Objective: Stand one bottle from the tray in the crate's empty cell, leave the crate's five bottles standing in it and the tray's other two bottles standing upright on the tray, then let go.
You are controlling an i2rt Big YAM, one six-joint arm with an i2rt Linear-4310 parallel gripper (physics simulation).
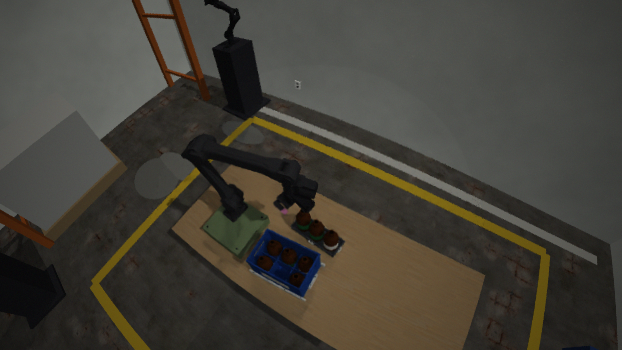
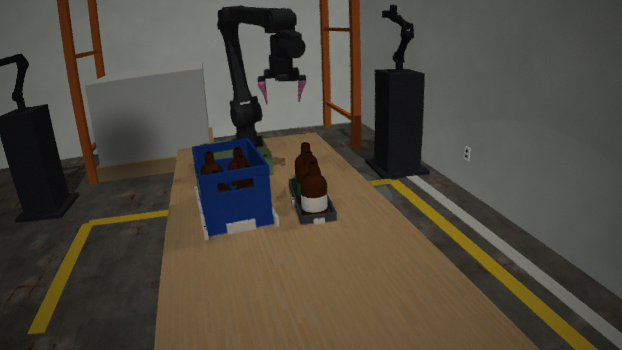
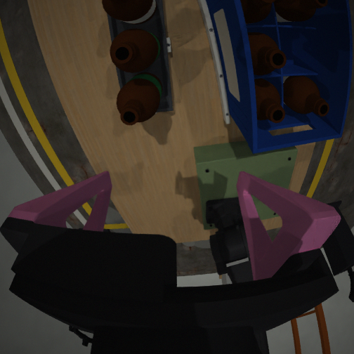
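Where they show: gripper, fingertip midpoint: (image 1: pixel 291 206) (image 2: pixel 283 102); arm's base, link origin: (image 1: pixel 235 210).
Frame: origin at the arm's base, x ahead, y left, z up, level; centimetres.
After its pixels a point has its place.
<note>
The blue crate (image 1: pixel 314 272) {x 53.6, y -2.4, z -1.0 cm} (image 2: pixel 240 207) {x 54.0, y -5.1, z -0.6 cm} (image 3: pixel 245 122) holds five upright brown bottles; its middle cell on the side away from the tray (image 1: pixel 336 250) {x 55.0, y 14.0, z -4.9 cm} (image 2: pixel 305 218) {x 55.3, y 12.1, z -5.7 cm} (image 3: pixel 167 92) is empty. Three brown bottles stand upright in a row on the tray: a green-labelled one (image 1: pixel 303 220) {x 34.7, y 15.0, z 4.0 cm} (image 3: pixel 137 102) at the end towards the arm's base, another green-labelled one (image 1: pixel 316 229) {x 42.9, y 14.4, z 4.6 cm} (image 3: pixel 132 50) in the middle, and a white-labelled one (image 1: pixel 331 240) {x 52.0, y 13.7, z 4.4 cm} (image 2: pixel 314 187) {x 54.0, y 15.2, z 2.7 cm} (image 3: pixel 130 7) at the far end. My gripper (image 1: pixel 294 210) {x 33.2, y 10.8, z 22.2 cm} (image 2: pixel 283 102) {x 33.2, y 10.8, z 22.2 cm} (image 3: pixel 173 178) is wide open and empty, pointing down, high above the table on the base side of the tray.
The crate and tray stand side by side on the wooden table (image 1: pixel 400 280) {x 90.4, y 18.5, z -7.5 cm} (image 2: pixel 300 290) {x 83.6, y 5.2, z -7.5 cm}, with a gap between them. The green base plate (image 1: pixel 235 230) {x 8.0, y -8.7, z -0.5 cm} (image 3: pixel 245 162) under my arm lies close to the crate's near end. Pedestals with other arms and orange frames stand off the table.
</note>
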